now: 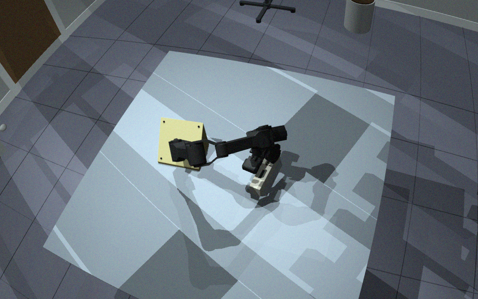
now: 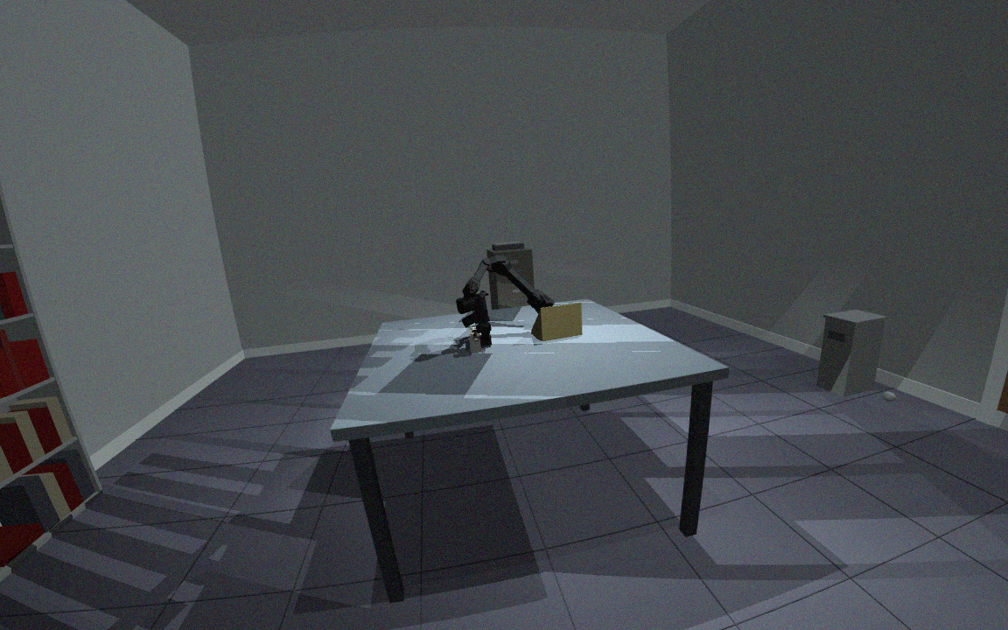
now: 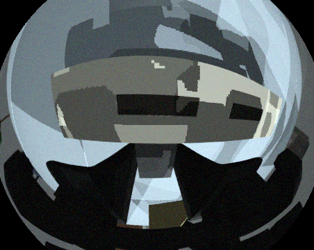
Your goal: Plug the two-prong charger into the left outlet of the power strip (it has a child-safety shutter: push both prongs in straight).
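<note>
Now: the black two-prong charger 2 cm ahead of my gripper tip and 1 cm above it.
</note>
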